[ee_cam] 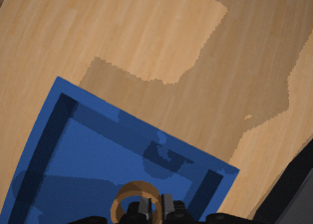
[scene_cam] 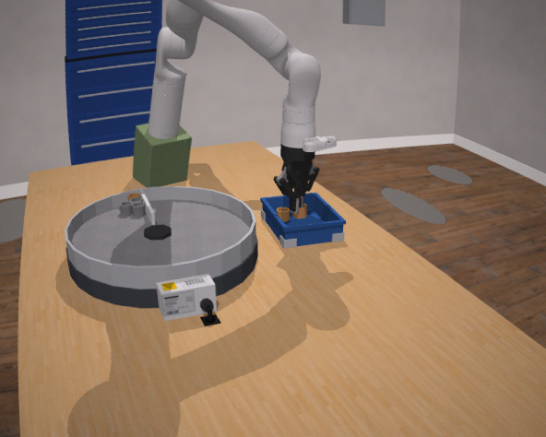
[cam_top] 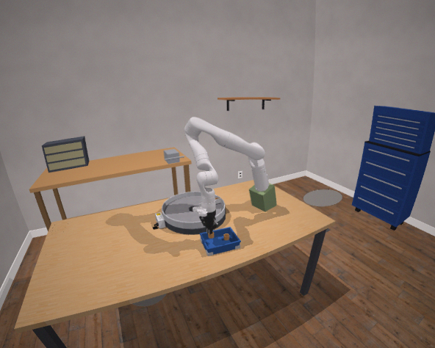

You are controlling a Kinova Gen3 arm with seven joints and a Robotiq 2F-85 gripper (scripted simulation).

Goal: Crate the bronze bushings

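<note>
Right now the blue crate is 4 cm behind my hand, 4 cm to the left of it and 6 cm below it. Round my hand: grey turning table 7 cm behind, 31 cm to the right, 3 cm below.
</note>
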